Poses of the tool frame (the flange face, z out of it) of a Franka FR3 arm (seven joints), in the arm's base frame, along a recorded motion.
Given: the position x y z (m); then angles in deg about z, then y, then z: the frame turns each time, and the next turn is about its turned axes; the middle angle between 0 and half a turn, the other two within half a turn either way.
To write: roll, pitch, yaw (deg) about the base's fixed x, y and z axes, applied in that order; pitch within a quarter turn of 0, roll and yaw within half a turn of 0; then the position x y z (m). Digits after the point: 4 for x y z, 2 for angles.
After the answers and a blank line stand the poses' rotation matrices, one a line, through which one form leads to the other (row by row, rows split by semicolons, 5 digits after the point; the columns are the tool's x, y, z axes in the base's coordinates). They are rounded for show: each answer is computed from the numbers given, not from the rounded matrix.
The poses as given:
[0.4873 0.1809 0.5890 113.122 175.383 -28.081]
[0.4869 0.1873 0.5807 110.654 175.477 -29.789]
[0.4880 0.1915 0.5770 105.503 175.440 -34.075]
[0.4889 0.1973 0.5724 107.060 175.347 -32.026]
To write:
[-177.82 4.07 -38.72 0.4873 0.1809 0.5890]
[-177.75 3.92 -39.48 0.4869 0.1873 0.5807]
[-177.44 3.78 -40.34 0.4880 0.1915 0.5770]
[-177.53 3.94 -40.83 0.4889 0.1973 0.5724]

0.77825 -0.62716 -0.03161; -0.62393 -0.77797 0.07403; -0.07102 -0.03789 -0.99676
0.77004 -0.63739 -0.02782; -0.63432 -0.76954 0.07379; -0.06844 -0.03918 -0.99689
0.76059 -0.64889 -0.02125; -0.64589 -0.75958 0.07661; -0.06585 -0.04454 -0.99683
0.75487 -0.65544 -0.02380; -0.65225 -0.75402 0.07755; -0.06877 -0.04302 -0.99670

